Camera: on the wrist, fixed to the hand. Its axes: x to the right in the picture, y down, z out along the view.
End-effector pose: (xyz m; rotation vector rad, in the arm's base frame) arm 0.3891 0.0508 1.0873 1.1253 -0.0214 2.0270
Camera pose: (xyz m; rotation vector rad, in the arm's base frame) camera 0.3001 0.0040 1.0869 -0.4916 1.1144 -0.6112
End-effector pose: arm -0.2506 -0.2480 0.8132 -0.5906 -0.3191 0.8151
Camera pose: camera -0.2840 -0.2203 0.7225 0.0644 -0.1163 -2.3372
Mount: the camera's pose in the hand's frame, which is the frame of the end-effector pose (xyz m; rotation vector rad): -0.0047 0.0894 -0.0458 0.0808 -0.8340 2.9840
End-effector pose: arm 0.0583 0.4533 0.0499 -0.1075 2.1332 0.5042
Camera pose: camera 0.0023 0.5163 0.1047 2.7423 -0.1744 1.3195
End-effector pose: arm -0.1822 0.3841 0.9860 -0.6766 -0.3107 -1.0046
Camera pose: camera -0.1111 0.3894 0.9151 -0.6263 0.1774 2.1360
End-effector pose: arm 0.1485 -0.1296 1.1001 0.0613 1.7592 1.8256
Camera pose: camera 0.0989 -0.1678 1.1788 -2.0282 0.1723 -0.6791
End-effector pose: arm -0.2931 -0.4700 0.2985 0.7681 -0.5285 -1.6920
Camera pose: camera -0.1990 -0.4858 0.3304 -0.8879 -1.1223 1.0280
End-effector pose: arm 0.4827 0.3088 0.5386 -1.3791 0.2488 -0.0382
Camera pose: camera 0.4585 0.2828 0.4445 0.3349 1.2172 2.7001
